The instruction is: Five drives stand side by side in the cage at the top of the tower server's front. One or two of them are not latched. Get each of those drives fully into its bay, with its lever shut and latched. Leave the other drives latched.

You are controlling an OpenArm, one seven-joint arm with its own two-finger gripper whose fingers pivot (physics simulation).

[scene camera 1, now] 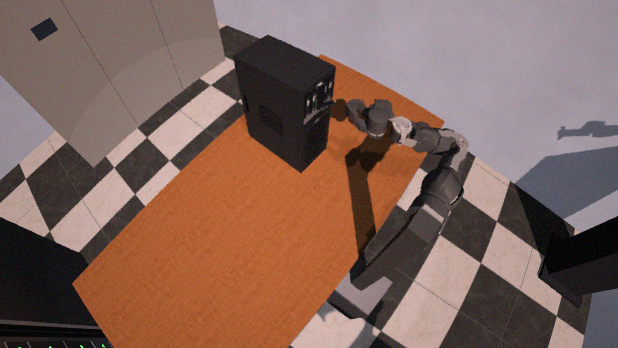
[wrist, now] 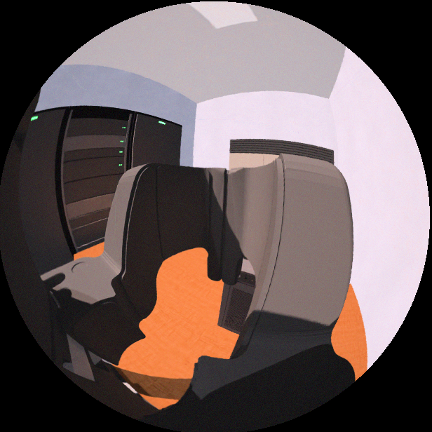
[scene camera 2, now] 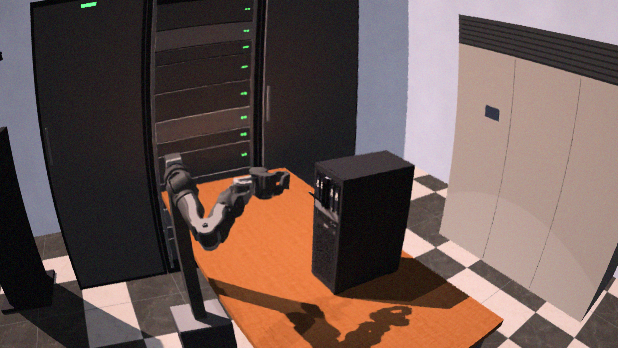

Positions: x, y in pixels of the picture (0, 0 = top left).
My gripper shows in scene camera 1 (347, 108), in the wrist view and in scene camera 2. The same spot on my gripper: (wrist: 291, 218) is (scene camera 2: 281, 179). The same spot on a black tower server: (wrist: 235, 302) is (scene camera 1: 308, 138).
